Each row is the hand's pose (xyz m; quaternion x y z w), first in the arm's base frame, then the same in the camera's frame.
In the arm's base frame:
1: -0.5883 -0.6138 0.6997 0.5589 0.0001 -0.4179 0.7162
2: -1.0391 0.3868 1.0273 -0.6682 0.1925 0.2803 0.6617
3: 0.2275 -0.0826 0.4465 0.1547 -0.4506 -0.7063 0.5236
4: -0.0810 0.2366 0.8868 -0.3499 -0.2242 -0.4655 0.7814
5: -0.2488 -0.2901 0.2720 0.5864 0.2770 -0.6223 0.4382
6: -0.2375 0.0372 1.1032 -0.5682 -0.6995 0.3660 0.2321
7: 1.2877 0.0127 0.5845 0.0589 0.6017 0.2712 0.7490
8: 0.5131 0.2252 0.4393 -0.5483 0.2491 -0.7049 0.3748
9: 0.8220 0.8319 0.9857 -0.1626 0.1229 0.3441 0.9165
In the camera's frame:
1: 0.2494 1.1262 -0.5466 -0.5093 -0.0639 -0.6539 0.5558
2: -0.1573 1.5073 -1.5472 0.5215 -0.8052 -0.1493 0.2397
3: -0.0044 0.2094 -0.8734 -0.8064 -0.4334 -0.1814 0.3592
4: 0.0853 0.5739 -1.3734 -0.9928 0.0976 -0.0486 0.0494
5: -0.1671 0.6492 -0.5897 -0.3371 -0.2559 -0.8665 0.2647
6: 0.3196 0.8054 -1.3224 -0.3779 0.2645 0.8722 0.1627
7: 0.3563 -0.7840 -1.0612 -0.1953 0.8059 -0.5525 0.0843
8: -0.0941 -0.1072 -1.1343 0.7829 0.0501 0.2574 0.5642
9: 0.1013 -0.3457 -1.9510 -0.4898 0.8214 -0.1157 0.2683

